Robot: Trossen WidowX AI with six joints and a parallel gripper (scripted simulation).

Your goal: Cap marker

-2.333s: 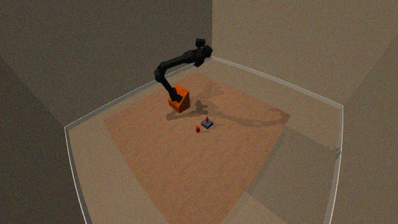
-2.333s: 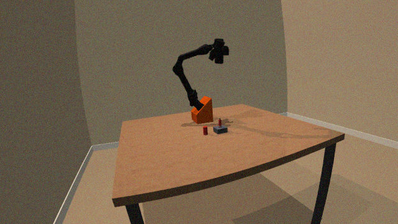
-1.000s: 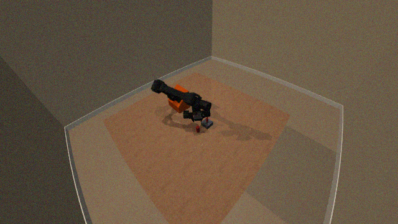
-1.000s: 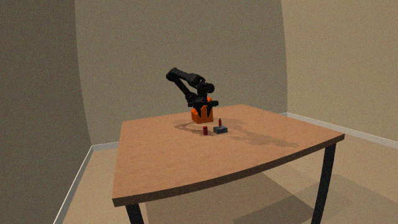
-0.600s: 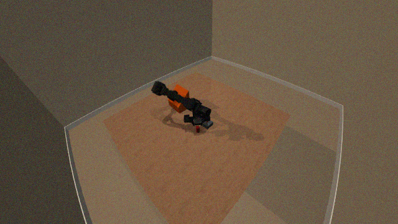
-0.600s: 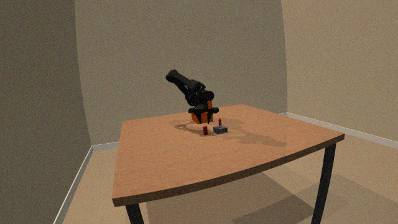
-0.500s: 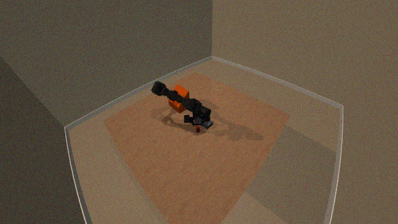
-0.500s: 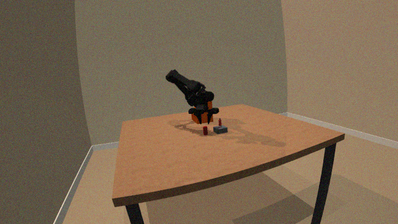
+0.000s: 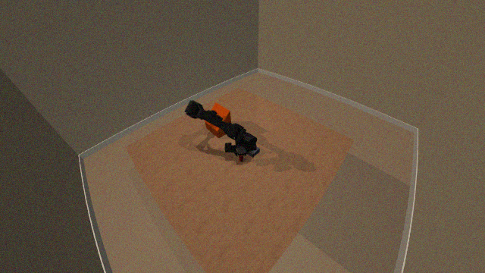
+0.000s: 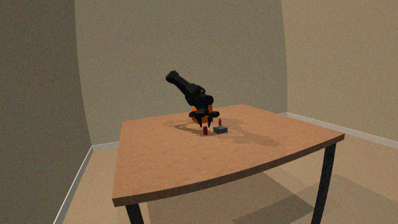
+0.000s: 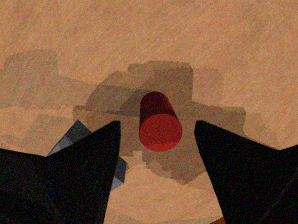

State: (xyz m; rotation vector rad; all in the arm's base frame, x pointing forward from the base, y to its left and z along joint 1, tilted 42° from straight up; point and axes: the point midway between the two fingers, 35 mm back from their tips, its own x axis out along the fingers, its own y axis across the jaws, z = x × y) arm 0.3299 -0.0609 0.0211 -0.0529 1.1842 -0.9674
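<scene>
Right now my gripper tip is 2 cm above the red cap. Round my gripper tip: holder block: 1 cm behind, 10 cm to the left, 3 cm below.
</scene>
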